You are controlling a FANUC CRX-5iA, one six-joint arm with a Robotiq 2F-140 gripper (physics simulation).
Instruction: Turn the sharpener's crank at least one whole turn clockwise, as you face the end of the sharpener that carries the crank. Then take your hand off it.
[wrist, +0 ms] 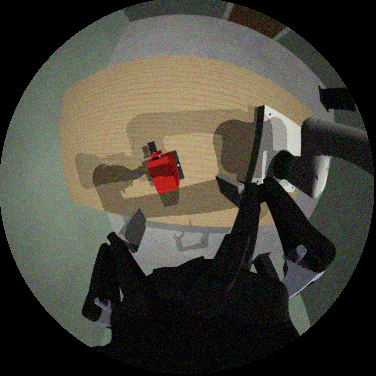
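Where they show: gripper, fingertip midpoint: (179, 200); arm's base, link origin: (282, 164).
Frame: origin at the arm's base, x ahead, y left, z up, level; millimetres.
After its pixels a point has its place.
Note:
The red sharpener (165, 175) @[x 525, y 134, z 77 mm] stands on the wooden table top, left of the middle of the wrist view. A small dark knob (152, 147) @[x 574, y 48, z 86 mm] sticks out at its upper end past a narrow red part and looks like part of the crank. A dark strip runs along the sharpener's right side. My gripper (179, 200) @[x 472, y 97, z 276 mm] is wide open with nothing between its fingers. Its fingertips show below the sharpener in the view, one to the lower left and one to the right, both apart from it. Shadow falls over part of the sharpener and the knob.
The wooden table top (175, 80) @[x 566, y -244, z -50 mm] carries broad shadows of the arm. To the right, a white mounting plate (292, 131) @[x -23, y -183, z -1 mm] with a dark edge stands on it, bearing the robot's base and dark arm links (335, 140) @[x 99, y -132, z 297 mm]. Grey floor lies beyond the table's near and far edges.

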